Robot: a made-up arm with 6 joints.
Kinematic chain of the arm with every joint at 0, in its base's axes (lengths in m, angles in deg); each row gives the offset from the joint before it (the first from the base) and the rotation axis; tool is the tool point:
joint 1: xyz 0 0 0.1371 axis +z
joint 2: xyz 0 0.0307 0 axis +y
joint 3: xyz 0 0 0.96 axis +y
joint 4: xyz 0 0 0.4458 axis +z
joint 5: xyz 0 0 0 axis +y
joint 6: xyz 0 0 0.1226 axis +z
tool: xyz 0 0 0
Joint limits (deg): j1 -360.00..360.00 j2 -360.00..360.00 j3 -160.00..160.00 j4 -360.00..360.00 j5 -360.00..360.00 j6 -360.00..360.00
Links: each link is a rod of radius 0.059 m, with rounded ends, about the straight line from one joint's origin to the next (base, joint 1, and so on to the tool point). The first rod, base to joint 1, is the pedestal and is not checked.
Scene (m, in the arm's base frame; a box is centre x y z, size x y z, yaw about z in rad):
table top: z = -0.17
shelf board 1: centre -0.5 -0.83 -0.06 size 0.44 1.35 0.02 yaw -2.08
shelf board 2: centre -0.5 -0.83 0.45 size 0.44 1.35 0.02 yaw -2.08
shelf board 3: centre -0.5 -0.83 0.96 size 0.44 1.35 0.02 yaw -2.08
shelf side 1: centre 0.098 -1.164 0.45 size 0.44 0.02 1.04 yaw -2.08
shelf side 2: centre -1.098 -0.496 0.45 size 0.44 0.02 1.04 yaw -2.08
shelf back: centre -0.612 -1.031 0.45 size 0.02 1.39 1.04 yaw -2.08
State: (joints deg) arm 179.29 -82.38 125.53 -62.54 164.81 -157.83
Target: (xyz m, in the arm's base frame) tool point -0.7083 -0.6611 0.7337
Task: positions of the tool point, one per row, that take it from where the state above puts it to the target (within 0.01 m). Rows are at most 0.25 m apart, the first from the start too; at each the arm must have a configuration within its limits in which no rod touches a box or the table.
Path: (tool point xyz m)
1: 0.6165 0.0289 0.6559
2: 0.4784 0.0512 0.7916
3: 0.3118 0.0500 0.8920
4: 0.1285 0.0221 0.9512
5: -0.0584 -0.0329 0.9649
6: -0.2359 -0.1119 0.9321
7: -0.3917 -0.2089 0.8537
8: -0.5155 -0.3157 0.7336
9: -0.5855 -0.4008 0.7330
10: -0.6415 -0.4882 0.7333
11: -0.6824 -0.5757 0.7338
12: -0.7083 -0.6611 0.7337

